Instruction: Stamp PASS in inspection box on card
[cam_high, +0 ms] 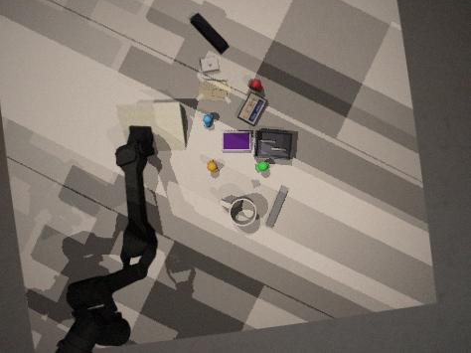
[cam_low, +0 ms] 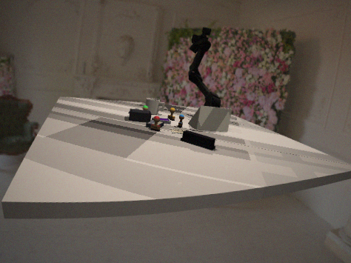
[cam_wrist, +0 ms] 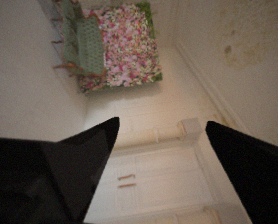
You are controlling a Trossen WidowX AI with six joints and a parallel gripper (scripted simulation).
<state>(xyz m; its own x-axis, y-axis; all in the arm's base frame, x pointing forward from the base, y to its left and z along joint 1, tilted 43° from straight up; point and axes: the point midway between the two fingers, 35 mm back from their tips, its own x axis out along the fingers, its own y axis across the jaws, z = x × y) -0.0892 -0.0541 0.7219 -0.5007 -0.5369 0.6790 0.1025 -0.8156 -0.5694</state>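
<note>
The green-knobbed stamp lies 53 cm below my gripper tip, 48 cm to the left of it and 45 cm ahead of it. The rest, counted from my gripper tip: grey bar 54 cm below, 50 cm ahead, 36 cm to the left; then yellow stamp 53 cm below, 47 cm to the left, 30 cm ahead; then mug 51 cm below, 38 cm ahead, 35 cm to the left.
</note>
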